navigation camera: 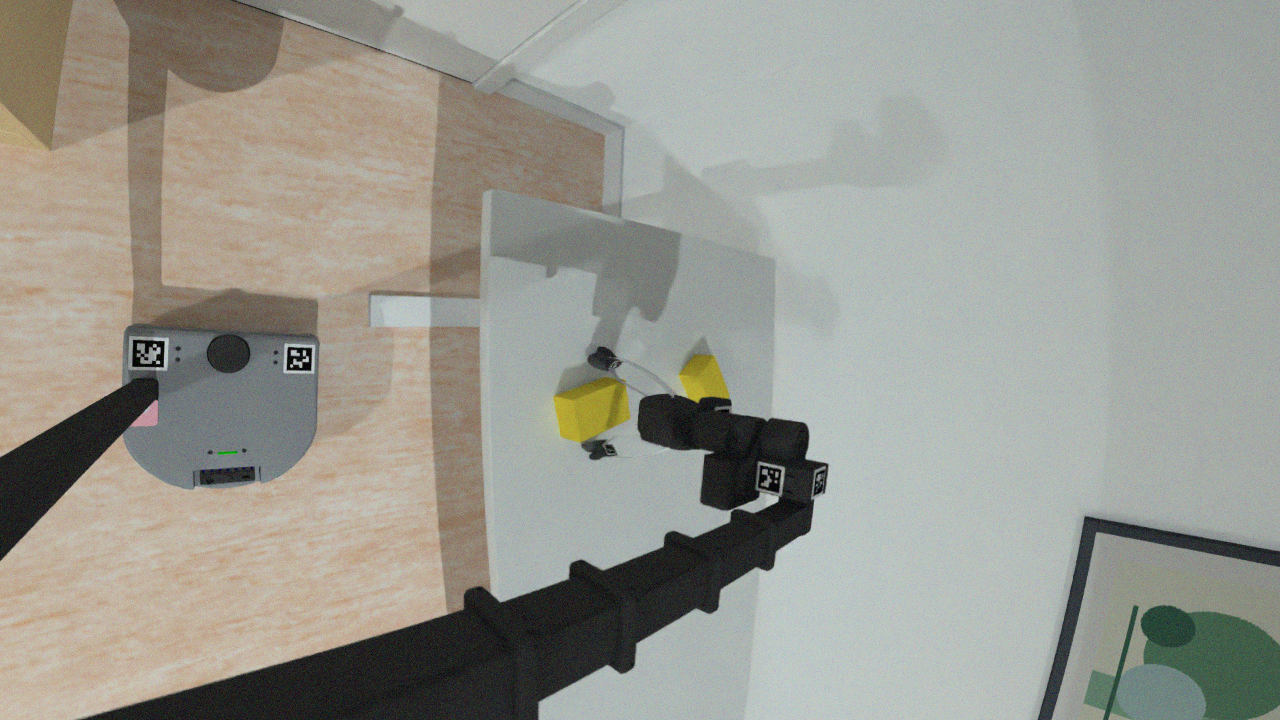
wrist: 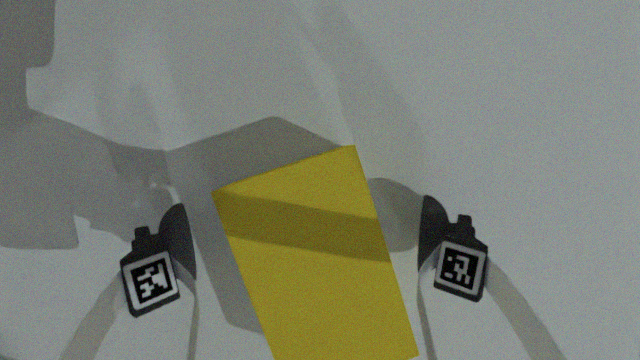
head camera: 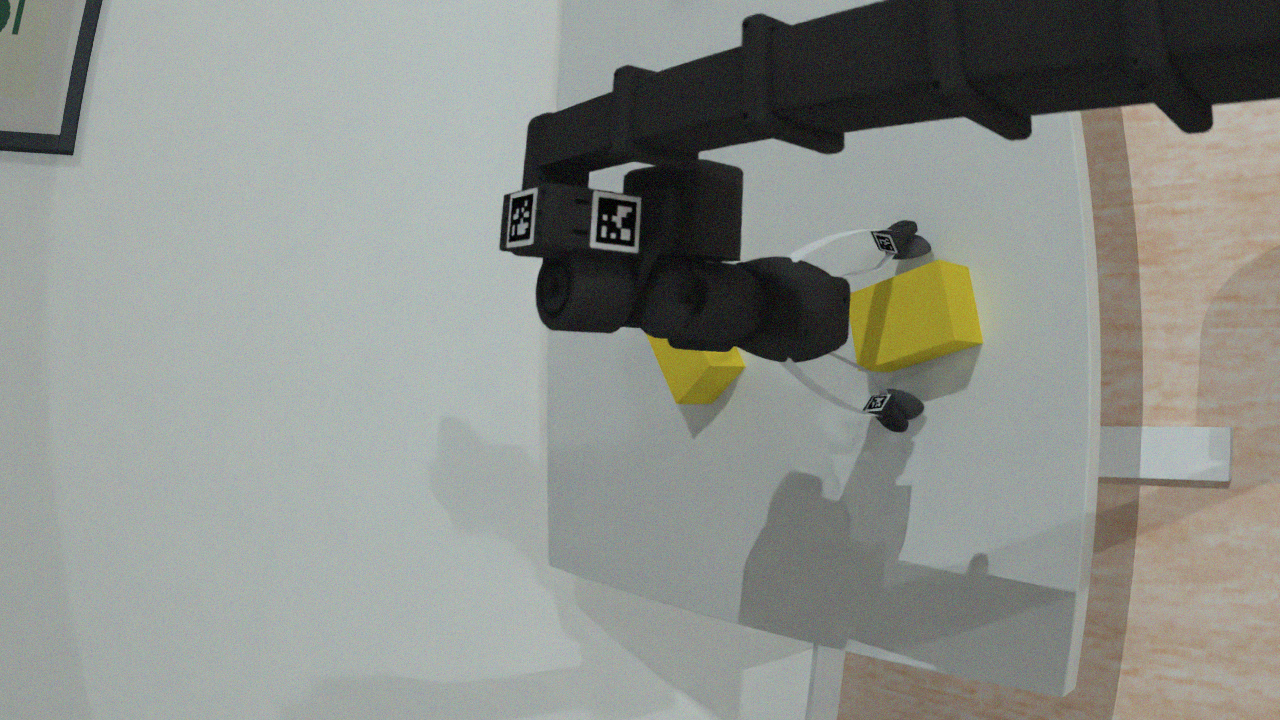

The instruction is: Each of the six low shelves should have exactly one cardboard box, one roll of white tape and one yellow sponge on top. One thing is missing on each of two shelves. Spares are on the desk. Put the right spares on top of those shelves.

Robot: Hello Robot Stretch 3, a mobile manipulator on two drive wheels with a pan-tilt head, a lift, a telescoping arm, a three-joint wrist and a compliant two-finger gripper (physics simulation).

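Note:
A yellow sponge (head camera: 926, 313) (navigation camera: 590, 410) (wrist: 320, 300) lies on the white desk (head camera: 644, 501) (navigation camera: 537, 555) (wrist: 550, 100), nearer its floor-side edge. My gripper (head camera: 900, 324) (navigation camera: 601, 403) (wrist: 304, 226) is open over it, one finger on each side. In the wrist view a gap shows between each fingertip and the sponge, and the sponge is turned at an angle between the fingers. A second yellow sponge (head camera: 702, 376) (navigation camera: 705, 377) lies nearer the wall, partly hidden by my wrist. The low shelves, cardboard boxes and tape cannot be made out for certain.
My arm (head camera: 859, 80) (navigation camera: 572, 635) reaches over the desk. A wall stands behind the desk, with a framed picture (head camera: 82, 80) (navigation camera: 1069, 608). My base (navigation camera: 268, 402) is on the wooden floor. A tan block-like object (navigation camera: 31, 71) shows at the navigation view's top left.

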